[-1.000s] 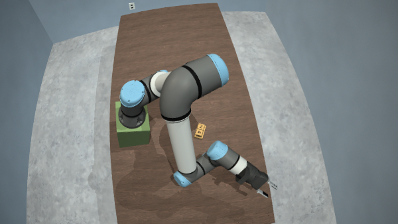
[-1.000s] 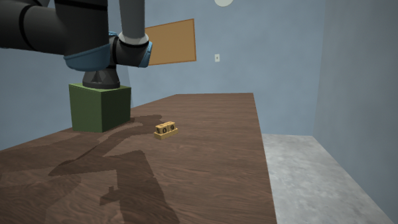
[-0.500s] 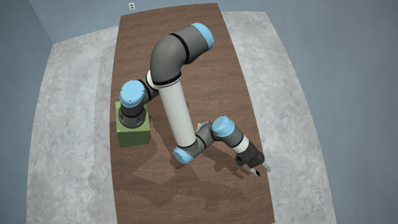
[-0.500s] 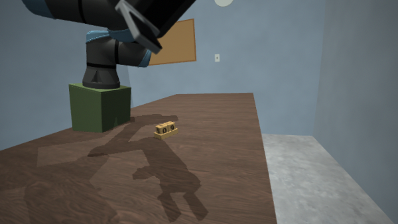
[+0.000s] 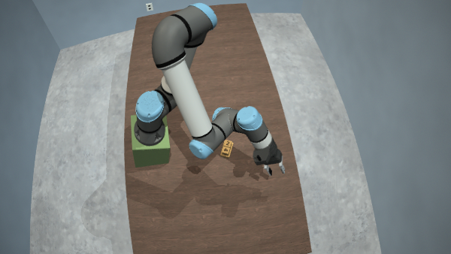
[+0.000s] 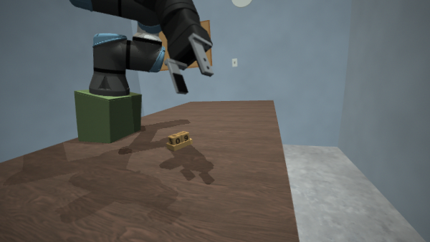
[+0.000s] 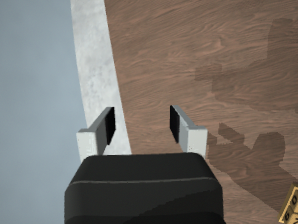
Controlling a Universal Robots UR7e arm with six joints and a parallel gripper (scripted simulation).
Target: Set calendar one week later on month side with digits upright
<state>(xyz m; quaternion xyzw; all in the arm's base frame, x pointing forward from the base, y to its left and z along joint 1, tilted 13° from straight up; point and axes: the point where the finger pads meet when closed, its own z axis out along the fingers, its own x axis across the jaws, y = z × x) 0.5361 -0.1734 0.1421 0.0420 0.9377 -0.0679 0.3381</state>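
The wooden cube is 210 mm behind my hand, 200 mm below it and 160 mm to the left of it. From my hand the other things lie so: wooden calendar tray: 210 mm below, 210 mm behind, 180 mm to the left.
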